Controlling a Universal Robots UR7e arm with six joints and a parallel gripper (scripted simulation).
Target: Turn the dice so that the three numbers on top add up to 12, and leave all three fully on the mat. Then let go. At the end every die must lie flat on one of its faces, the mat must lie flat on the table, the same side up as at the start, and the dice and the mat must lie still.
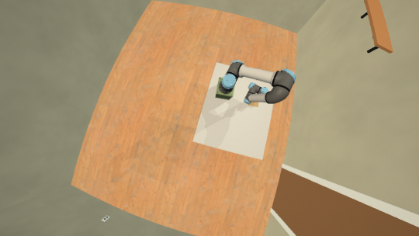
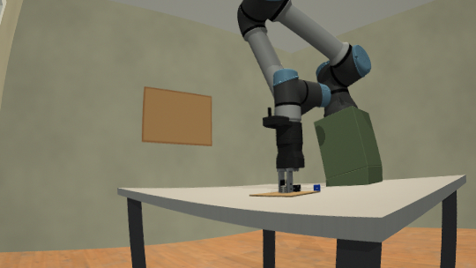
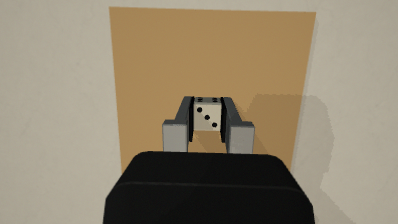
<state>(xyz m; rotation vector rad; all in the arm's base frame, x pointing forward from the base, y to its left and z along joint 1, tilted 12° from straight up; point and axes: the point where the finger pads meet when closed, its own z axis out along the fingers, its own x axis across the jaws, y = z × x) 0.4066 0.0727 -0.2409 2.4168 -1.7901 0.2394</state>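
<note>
The white die lies 1 cm below my hand. The rest, counted from my hand: blue die (11 cm behind, 1 cm to the left, 1 cm below); then black die (5 cm behind, 1 cm to the right, 1 cm below); then tan mat (2 cm below).
</note>
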